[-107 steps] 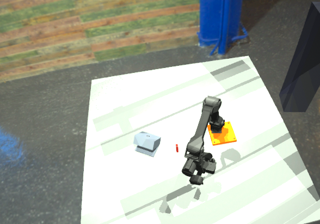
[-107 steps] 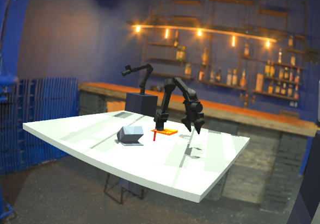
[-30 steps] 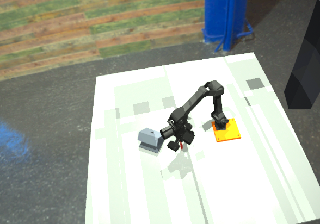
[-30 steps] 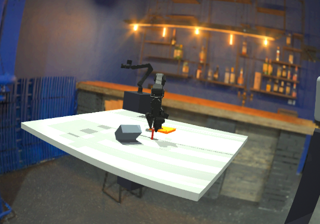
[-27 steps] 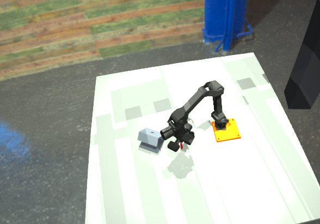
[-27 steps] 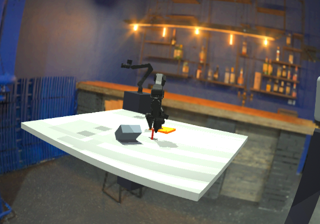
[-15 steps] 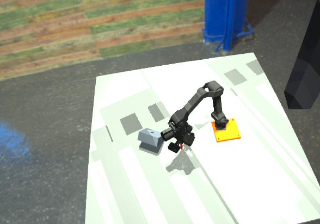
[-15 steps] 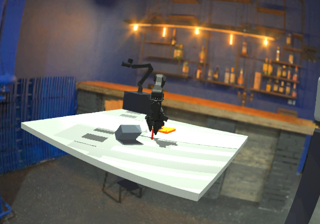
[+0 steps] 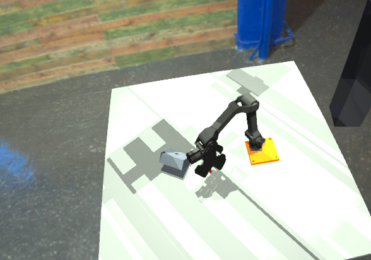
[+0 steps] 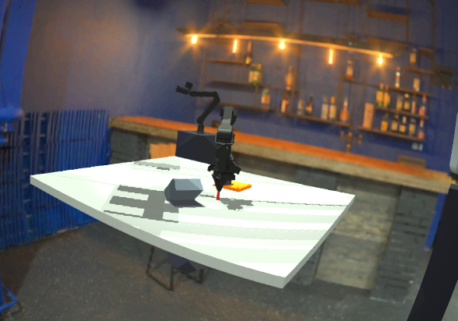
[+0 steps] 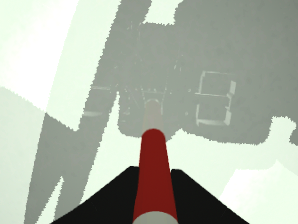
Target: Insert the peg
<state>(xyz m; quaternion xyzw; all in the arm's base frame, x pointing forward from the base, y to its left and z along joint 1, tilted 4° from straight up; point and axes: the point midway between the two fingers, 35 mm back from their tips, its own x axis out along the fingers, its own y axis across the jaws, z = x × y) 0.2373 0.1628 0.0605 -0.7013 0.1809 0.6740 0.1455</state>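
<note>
Right now the sloped panel is 18 cm ahead of my gripper tip, 4 cm to the right of it and 1 cm above it. The rest, counted from my gripper tip: red peg 2 cm above.
</note>
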